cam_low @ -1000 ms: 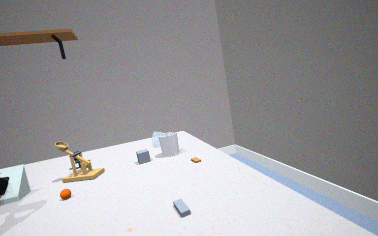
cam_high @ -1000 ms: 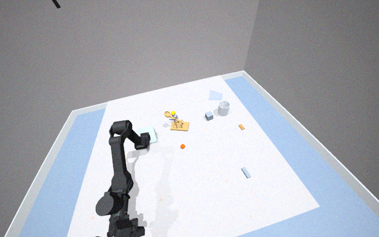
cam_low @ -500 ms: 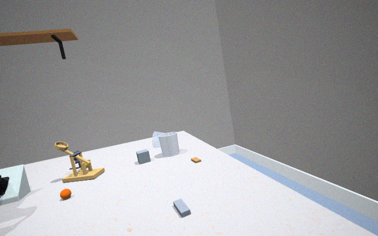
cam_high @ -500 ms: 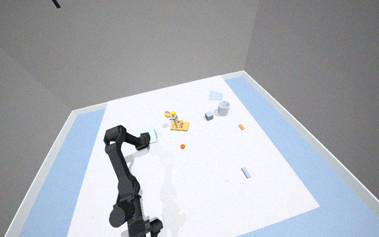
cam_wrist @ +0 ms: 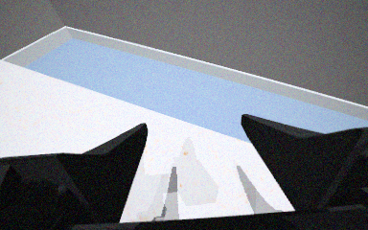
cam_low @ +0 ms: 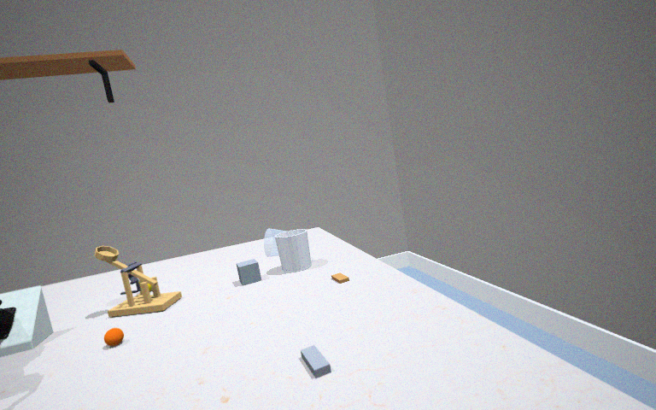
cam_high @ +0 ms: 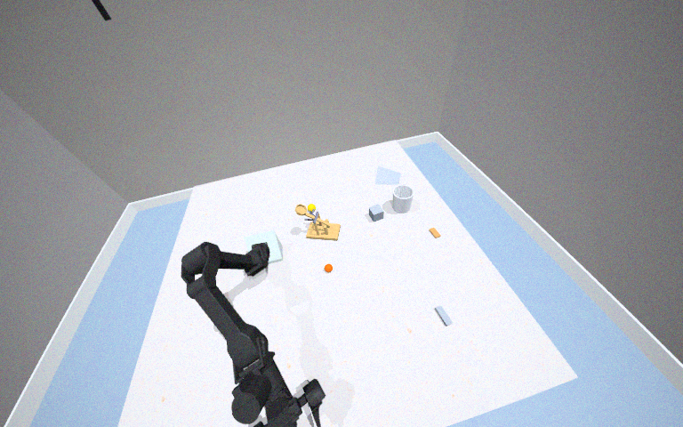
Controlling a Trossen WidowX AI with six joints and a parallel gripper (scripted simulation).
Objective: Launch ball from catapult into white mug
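Right now the wooden catapult is 700 mm to the left of my gripper tip, 90 mm ahead of it and 10 mm below it. Also, from my gripper tip: grey cube 700 mm to the left, 360 mm ahead, 60 mm below; orange ball 480 mm to the left, 110 mm ahead, 70 mm below; flat grey block 460 mm ahead, 230 mm to the left, 80 mm below.
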